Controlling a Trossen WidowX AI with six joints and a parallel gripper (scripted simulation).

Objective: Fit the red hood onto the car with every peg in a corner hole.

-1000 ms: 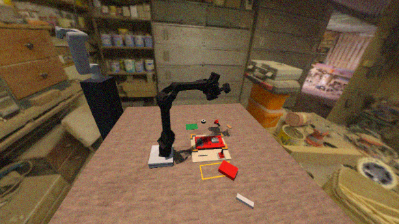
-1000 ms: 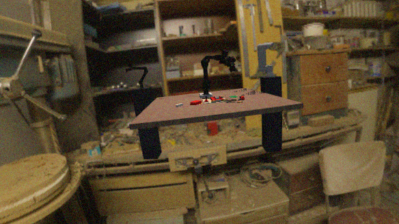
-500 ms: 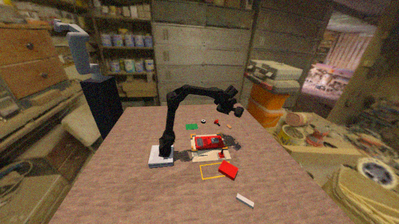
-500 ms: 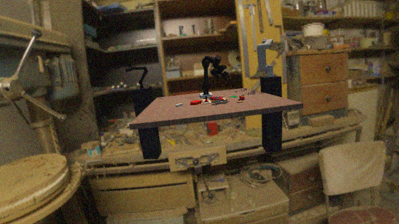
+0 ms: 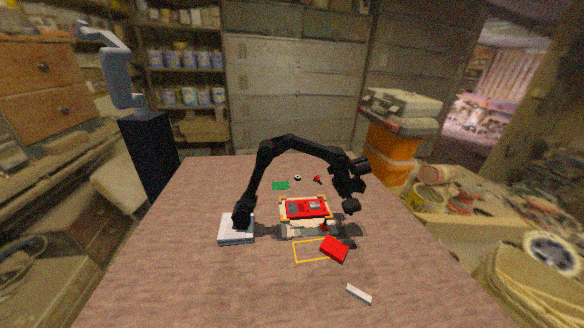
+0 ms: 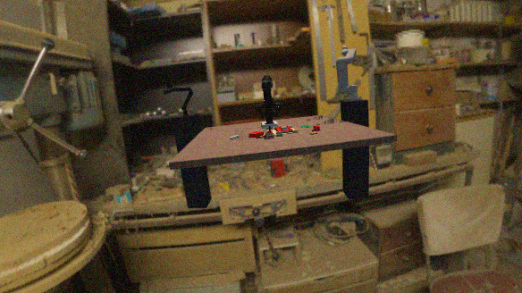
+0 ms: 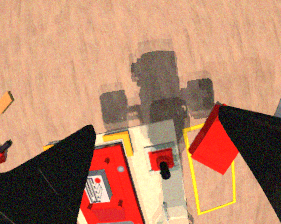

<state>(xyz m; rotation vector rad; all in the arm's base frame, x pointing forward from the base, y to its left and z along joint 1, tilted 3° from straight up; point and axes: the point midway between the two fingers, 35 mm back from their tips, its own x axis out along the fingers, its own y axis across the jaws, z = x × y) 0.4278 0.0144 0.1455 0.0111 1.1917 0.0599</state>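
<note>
Right now the red hood is 60 mm behind my gripper tip, 110 mm to the right of it and 110 mm below it. From my gripper tip the other things lie so: green patch (290 mm behind, 280 mm to the left, 130 mm below); then dark ring (180 mm behind, 350 mm to the left, 120 mm below).
</note>
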